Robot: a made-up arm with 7 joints. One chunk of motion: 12 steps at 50 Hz.
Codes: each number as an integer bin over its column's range. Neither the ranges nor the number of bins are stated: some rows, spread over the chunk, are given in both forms.
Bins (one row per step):
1: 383 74 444 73 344 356 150
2: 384 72 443 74 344 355 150
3: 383 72 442 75 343 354 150
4: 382 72 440 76 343 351 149
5: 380 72 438 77 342 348 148
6: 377 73 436 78 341 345 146
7: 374 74 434 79 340 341 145
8: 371 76 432 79 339 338 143
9: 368 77 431 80 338 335 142
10: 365 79 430 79 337 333 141
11: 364 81 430 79 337 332 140
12: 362 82 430 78 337 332 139
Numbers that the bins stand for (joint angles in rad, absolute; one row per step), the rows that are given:
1: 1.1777 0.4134 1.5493 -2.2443 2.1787 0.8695 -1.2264
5: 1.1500 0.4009 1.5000 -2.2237 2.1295 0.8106 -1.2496
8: 1.0668 0.4259 1.4507 -2.2134 2.0556 0.7370 -1.3077
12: 0.9837 0.4635 1.4342 -2.2186 2.0064 0.6929 -1.3542
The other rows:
2: 1.1869 0.4009 1.5411 -2.2391 2.1787 0.8621 -1.2264
3: 1.1777 0.4009 1.5329 -2.2340 2.1541 0.8548 -1.2264
4: 1.1685 0.4009 1.5164 -2.2288 2.1541 0.8327 -1.2380
6: 1.1223 0.4071 1.4836 -2.2186 2.1049 0.7886 -1.2729
7: 1.0946 0.4134 1.4671 -2.2134 2.0803 0.7591 -1.2845
9: 1.0391 0.4322 1.4425 -2.2083 2.0310 0.7150 -1.3194
10: 1.0114 0.4447 1.4342 -2.2134 2.0064 0.7003 -1.3310
11: 1.0022 0.4572 1.4342 -2.2134 2.0064 0.6929 -1.3426

